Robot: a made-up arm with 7 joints.
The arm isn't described. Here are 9 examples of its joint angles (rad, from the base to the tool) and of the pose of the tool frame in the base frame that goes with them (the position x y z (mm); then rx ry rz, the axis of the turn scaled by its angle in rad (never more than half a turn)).
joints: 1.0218 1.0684 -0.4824 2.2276 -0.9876 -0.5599 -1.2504
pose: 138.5 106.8 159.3 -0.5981 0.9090 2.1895
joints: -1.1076 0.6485 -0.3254 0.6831 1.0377 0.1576 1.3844
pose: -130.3 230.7 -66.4 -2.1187 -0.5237 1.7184
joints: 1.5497 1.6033 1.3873 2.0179 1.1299 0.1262 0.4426
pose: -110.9 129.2 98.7 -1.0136 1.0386 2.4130
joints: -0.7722 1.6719 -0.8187 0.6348 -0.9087 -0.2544 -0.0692
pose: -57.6 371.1 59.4 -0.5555 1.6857 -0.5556
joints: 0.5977 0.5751 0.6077 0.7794 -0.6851 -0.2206 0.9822
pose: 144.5 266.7 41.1 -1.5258 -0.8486 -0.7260
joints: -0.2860 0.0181 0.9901 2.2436 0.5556 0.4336 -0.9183
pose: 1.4 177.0 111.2 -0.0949 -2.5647 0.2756
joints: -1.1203 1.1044 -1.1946 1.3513 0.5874 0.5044 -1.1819
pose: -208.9 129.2 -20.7 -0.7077 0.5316 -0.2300
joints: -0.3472 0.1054 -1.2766 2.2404 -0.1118 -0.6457 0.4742
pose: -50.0 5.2 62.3 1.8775 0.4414 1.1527
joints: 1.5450 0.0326 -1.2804 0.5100 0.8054 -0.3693 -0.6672
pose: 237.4 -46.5 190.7 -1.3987 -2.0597 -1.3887
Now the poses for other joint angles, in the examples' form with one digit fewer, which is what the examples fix.
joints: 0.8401 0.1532 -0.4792 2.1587 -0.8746 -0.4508 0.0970
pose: 123 33 132 0.091 1.131 2.816
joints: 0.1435 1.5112 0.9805 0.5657 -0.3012 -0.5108 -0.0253
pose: 36 353 191 0.155 -1.463 -1.013
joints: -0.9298 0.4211 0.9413 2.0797 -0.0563 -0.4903 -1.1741
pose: 10 192 71 0.245 -2.129 -1.217
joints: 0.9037 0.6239 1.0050 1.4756 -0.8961 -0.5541 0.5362
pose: 90 287 138 0.024 -1.475 -1.301
